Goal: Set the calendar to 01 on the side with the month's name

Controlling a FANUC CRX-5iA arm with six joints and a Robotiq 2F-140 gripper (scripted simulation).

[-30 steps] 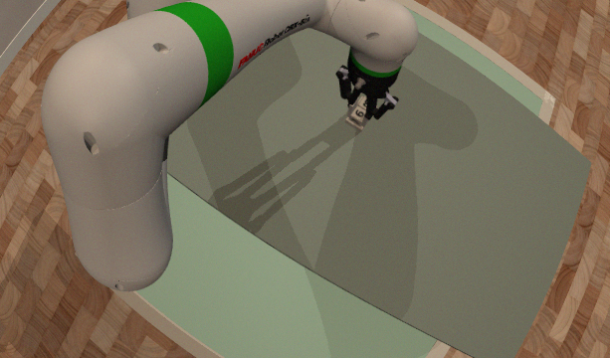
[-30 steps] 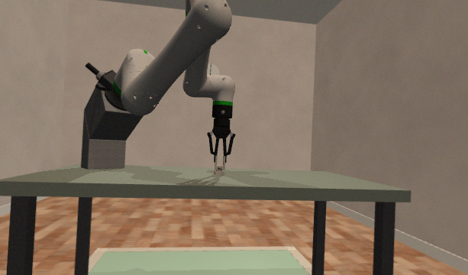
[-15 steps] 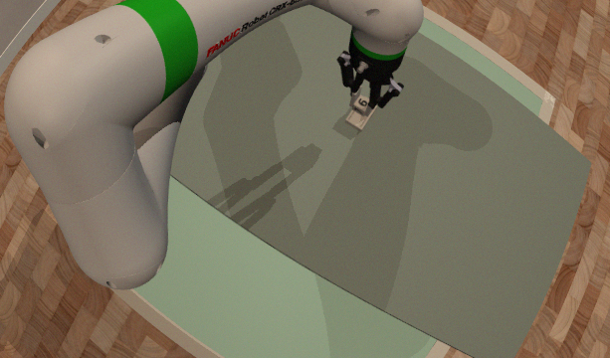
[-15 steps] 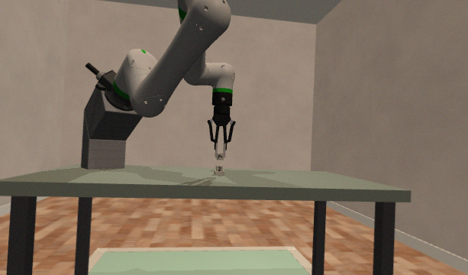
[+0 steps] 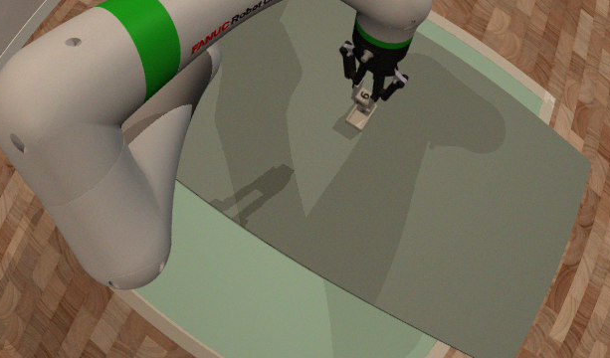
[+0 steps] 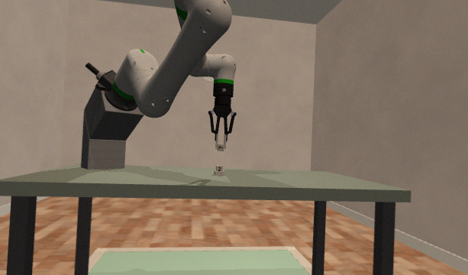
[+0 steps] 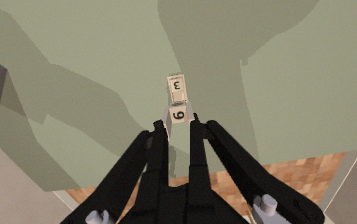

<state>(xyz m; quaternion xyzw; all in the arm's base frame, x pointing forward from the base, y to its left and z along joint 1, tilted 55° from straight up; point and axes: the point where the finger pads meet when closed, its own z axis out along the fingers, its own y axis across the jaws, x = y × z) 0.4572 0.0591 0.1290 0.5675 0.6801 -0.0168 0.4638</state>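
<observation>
The calendar tray is 20 mm to the left of my hand and 140 mm below it.
</observation>
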